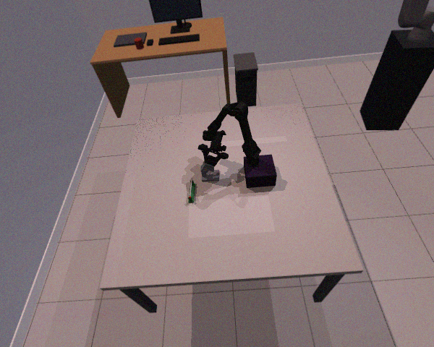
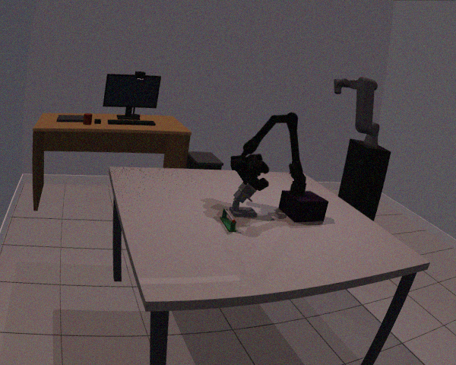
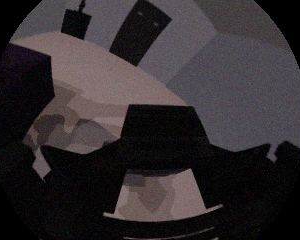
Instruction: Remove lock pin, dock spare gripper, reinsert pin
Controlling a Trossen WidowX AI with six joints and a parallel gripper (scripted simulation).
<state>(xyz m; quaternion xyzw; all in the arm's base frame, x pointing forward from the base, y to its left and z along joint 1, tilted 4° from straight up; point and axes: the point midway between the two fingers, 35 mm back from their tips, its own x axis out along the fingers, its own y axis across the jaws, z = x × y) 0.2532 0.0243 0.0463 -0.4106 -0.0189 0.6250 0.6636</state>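
My gripper tip is 20 mm to the left of the spare gripper, 10 mm short of it and 10 mm above it. From my gripper tip the other things lie so: grey mount 80 mm below, 20 mm ahead, 10 mm to the right; green bar 120 mm to the left, 110 mm below, 110 mm ahead.
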